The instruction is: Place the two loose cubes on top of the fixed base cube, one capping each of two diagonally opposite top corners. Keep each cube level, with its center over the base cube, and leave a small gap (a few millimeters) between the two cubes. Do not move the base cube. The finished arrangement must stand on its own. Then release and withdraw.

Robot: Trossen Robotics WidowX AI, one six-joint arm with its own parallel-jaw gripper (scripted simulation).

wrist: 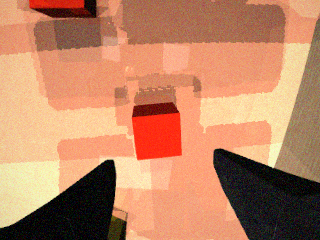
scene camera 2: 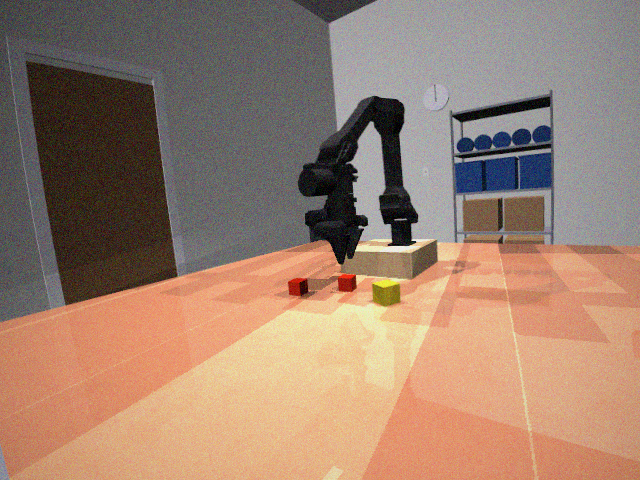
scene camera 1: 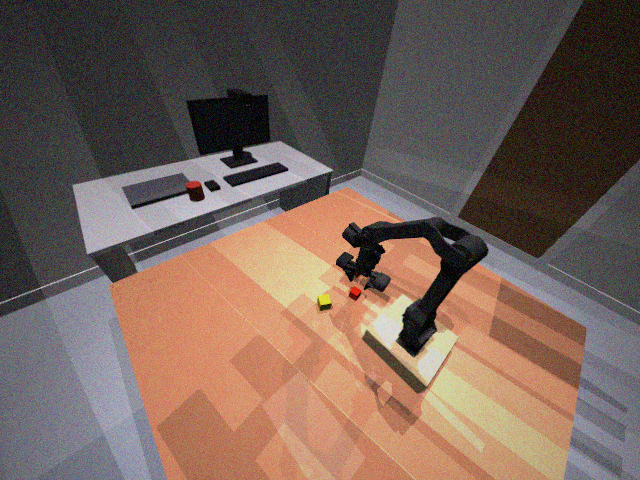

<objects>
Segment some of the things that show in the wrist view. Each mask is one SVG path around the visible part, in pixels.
The gripper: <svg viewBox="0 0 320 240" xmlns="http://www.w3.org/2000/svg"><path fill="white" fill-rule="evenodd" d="M115 160L106 159L42 207L39 207L14 224L3 228L0 227L0 240L107 240L115 201L117 180ZM213 150L213 166L220 181L219 183L248 240L320 240L320 183L283 172L277 168L272 169L268 165L248 159L227 149Z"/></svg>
A red cube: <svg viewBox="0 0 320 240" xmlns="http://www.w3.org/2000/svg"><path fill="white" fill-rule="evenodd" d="M173 102L133 106L132 124L137 160L182 156L180 112Z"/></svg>
</objects>
